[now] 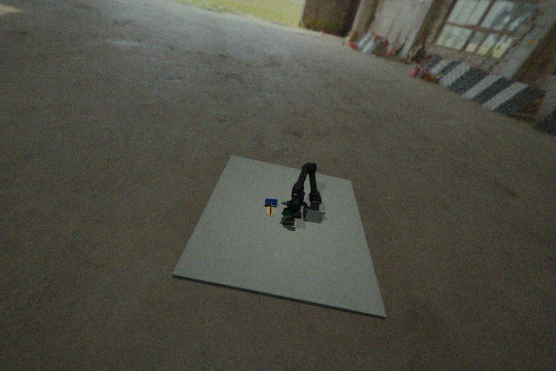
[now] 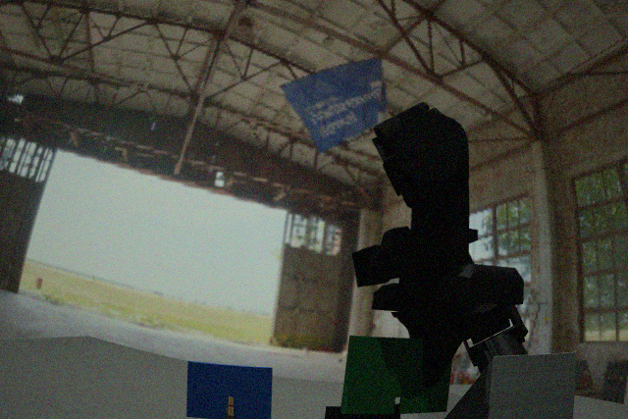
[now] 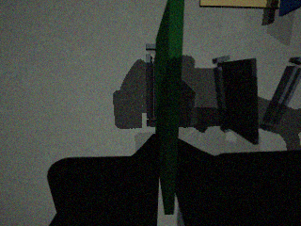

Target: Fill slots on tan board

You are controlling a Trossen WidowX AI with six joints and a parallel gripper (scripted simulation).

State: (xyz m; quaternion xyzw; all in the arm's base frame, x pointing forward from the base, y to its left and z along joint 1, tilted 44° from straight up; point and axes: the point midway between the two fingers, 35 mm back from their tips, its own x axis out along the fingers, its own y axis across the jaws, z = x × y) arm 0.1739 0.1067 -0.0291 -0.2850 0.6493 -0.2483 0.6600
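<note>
The tan board is 17 cm ahead of my gripper tip, 12 cm to the right of it and 9 cm below it. From my gripper tip the other things lie so: green board 3 cm ahead; dark flat piece 2 cm ahead, 11 cm to the right, 9 cm below; blue board 17 cm ahead, 14 cm to the right, 6 cm below.
</note>
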